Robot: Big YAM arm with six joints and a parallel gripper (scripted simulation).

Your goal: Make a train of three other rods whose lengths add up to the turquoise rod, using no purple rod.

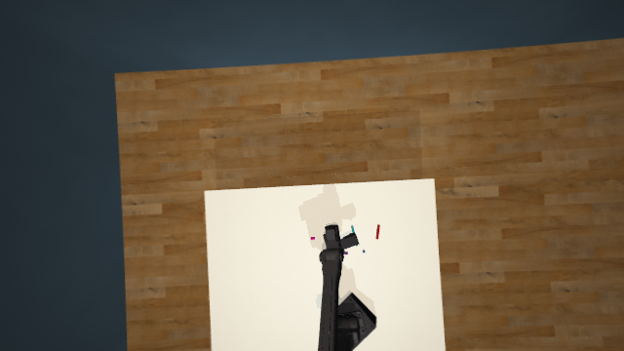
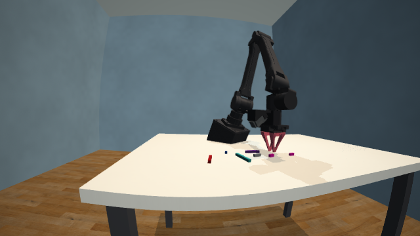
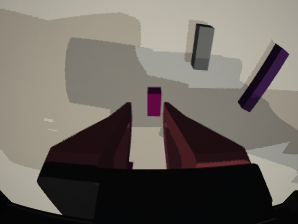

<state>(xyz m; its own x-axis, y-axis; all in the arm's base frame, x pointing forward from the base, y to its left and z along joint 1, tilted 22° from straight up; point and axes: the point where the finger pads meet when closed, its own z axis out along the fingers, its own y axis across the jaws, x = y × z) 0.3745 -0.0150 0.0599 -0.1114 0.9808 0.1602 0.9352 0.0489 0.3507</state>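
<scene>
My gripper is now 30 mm past the grey rod, 40 mm to the left of it and 20 mm above it. The rest, counted from my hand: blue rod 110 mm behind, 140 mm to the right, 20 mm below; then turquoise rod 20 mm behind, 110 mm to the right, 20 mm below; then purple rod 90 mm behind, 30 mm to the right, 20 mm below.
</scene>
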